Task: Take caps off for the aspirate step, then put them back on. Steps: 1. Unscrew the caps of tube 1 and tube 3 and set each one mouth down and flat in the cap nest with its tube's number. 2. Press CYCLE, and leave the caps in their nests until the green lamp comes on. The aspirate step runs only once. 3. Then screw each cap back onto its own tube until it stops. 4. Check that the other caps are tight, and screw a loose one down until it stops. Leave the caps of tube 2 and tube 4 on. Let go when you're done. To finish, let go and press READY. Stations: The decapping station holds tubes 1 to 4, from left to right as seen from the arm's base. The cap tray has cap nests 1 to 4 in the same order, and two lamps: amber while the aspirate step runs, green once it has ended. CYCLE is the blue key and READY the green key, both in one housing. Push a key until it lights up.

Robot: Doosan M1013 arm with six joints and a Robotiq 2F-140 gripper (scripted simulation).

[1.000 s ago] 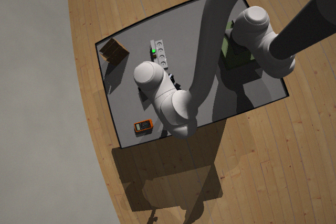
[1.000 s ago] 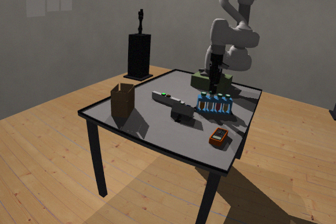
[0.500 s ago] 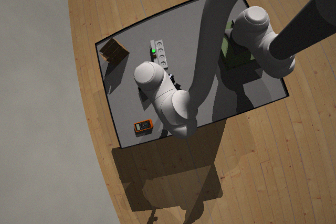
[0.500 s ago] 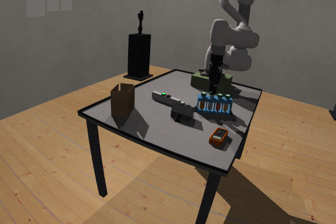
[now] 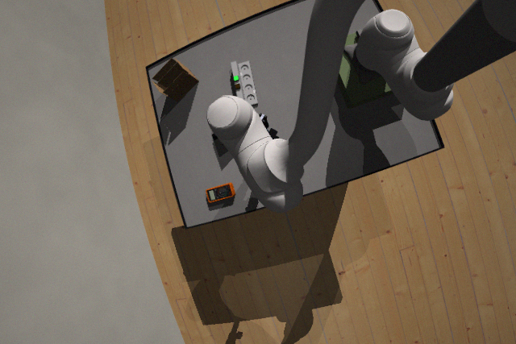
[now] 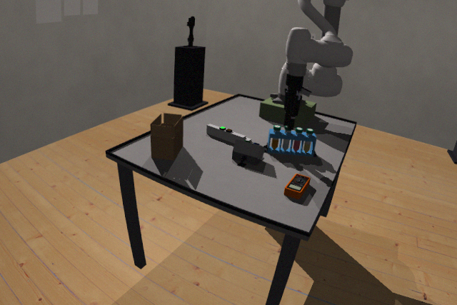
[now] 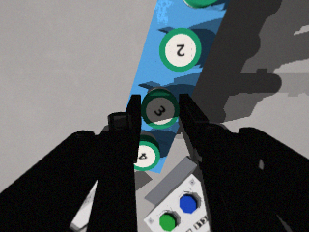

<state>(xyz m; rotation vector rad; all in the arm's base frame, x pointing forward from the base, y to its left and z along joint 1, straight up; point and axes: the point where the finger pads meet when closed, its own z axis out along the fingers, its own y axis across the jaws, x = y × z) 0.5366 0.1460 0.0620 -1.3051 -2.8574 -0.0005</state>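
Now: hand 5 cm to the right of the cap 2, 4 cm above it and 2 cm past it. The rest, counted from my hand: green key: 14 cm to the right, 14 cm ahead, 9 cm below; cap 1: 10 cm to the left, 4 cm below, 4 cm behind; blue key: 14 cm ahead, 10 cm to the right, 9 cm below.
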